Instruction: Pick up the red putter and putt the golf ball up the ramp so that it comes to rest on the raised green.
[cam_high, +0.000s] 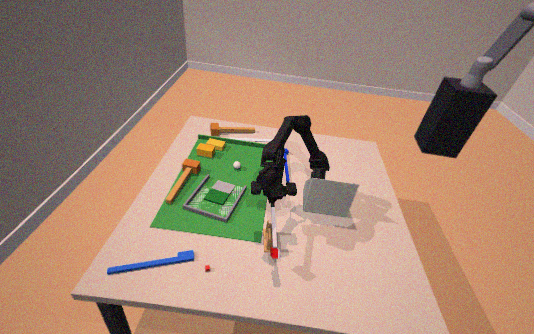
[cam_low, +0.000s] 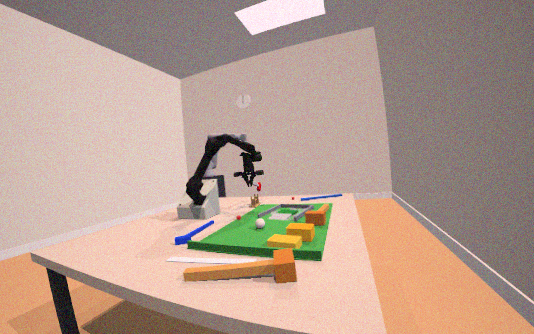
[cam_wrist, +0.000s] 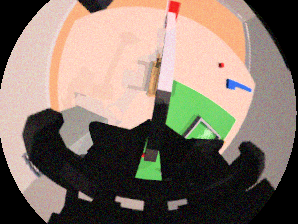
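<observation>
My gripper tip is 30 mm past the red putter and 110 mm to the right of it. Round my gripper tip: white golf ball: 230 mm ahead, 360 mm to the right, 120 mm below; then wooden stand: 20 mm behind, 80 mm to the left, 110 mm below.
</observation>
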